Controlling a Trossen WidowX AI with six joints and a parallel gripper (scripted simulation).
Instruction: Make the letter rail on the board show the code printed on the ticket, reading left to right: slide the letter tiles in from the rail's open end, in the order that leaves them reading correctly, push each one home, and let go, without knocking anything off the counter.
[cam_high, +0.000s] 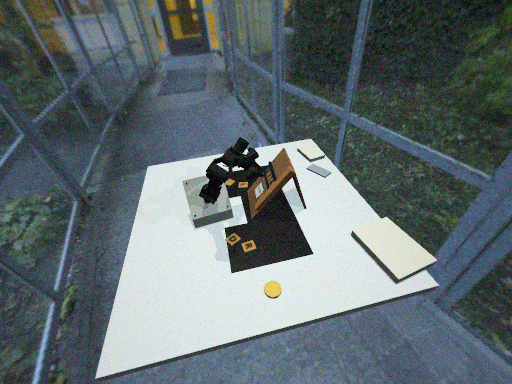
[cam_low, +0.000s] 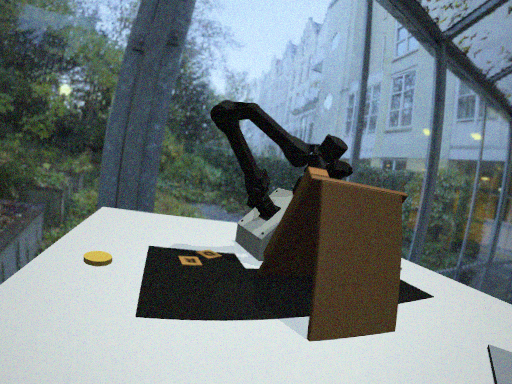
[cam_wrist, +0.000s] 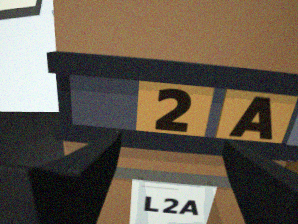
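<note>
Now: the orange tile marked 2 40 mm ahead of my gripper tip, 10 mm to the right of it and 20 mm below it. Round my gripper tip: orange tile marked l (80 mm behind, 170 mm to the left, 190 mm below); black mat (100 mm behind, 40 mm to the right, 190 mm below); white ticket (30 mm behind, 10 mm to the right, 110 mm below).
</note>
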